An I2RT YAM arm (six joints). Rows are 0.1 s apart.
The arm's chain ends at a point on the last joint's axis. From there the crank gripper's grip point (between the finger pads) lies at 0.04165 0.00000 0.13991 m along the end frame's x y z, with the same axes.
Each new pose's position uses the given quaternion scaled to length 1; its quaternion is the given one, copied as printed.
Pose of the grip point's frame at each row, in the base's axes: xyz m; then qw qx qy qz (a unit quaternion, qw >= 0):
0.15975, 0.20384, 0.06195, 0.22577, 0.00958, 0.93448, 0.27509
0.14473, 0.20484, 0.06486, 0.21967, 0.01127, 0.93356, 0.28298
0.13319, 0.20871, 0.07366, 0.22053, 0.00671, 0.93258, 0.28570
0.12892, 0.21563, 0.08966, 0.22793, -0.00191, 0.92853, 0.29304
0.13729, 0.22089, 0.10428, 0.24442, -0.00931, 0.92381, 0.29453
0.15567, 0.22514, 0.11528, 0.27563, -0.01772, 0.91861, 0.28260
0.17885, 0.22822, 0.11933, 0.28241, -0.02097, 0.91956, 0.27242
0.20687, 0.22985, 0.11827, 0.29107, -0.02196, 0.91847, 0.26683
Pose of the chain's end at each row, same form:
0.13737, 0.12659, 0.18378, 0.22577, 0.00958, 0.93448, 0.27509
0.12407, 0.12556, 0.18568, 0.21967, 0.01127, 0.93356, 0.28298
0.11270, 0.12880, 0.19409, 0.22053, 0.00671, 0.93258, 0.28570
0.10718, 0.13395, 0.20868, 0.22793, -0.00191, 0.92853, 0.29304
0.11154, 0.13884, 0.22224, 0.24442, -0.00931, 0.92381, 0.29453
0.12152, 0.14600, 0.23309, 0.27563, -0.01772, 0.91861, 0.28260
0.14275, 0.15166, 0.23826, 0.28241, -0.02097, 0.91956, 0.27242
0.16825, 0.15469, 0.23731, 0.29107, -0.02196, 0.91847, 0.26683

